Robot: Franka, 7 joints.
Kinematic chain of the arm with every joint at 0, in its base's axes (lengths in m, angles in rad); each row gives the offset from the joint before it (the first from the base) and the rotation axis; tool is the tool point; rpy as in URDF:
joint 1: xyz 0 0 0.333 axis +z
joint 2: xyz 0 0 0 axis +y
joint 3: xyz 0 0 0.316 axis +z
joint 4: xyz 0.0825 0 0 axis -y
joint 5: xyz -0.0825 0 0.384 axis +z
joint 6: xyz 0 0 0 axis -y
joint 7: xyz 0.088 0 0 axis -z
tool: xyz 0 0 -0.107 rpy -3.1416 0 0
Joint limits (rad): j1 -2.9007..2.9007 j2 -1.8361..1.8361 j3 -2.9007..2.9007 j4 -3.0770..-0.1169 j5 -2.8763..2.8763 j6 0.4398..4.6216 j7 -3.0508..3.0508
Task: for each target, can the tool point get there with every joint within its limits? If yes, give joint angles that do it. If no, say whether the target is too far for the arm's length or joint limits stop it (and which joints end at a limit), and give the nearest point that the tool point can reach.
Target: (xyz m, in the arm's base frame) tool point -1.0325 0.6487 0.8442
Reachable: no: too far | nearest point -0.6699 0.4209 0.6647 | short by 0.464 m
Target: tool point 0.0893 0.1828 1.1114
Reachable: yes | joints -1.8989 -0.1715 2.2615 -0.3906 -0.2775 3.6005 -0.9638
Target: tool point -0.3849 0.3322 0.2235
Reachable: yes | joints 0.3897 -0.5747 2.1931 -2.3341 -1.7788 2.0009 -1.0101
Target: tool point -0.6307 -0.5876 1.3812
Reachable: no: too far | nearest point -0.3987 -0.3714 0.9956 | short by 0.499 m
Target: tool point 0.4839 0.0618 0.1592
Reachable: yes | joints -0.1108 0.6277 0.4448 -2.0169 2.1466 3.5866 -0.3106
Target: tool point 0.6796 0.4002 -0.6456
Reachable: no: too far | nearest point 0.4852 0.2857 -0.2812 | short by 0.429 m
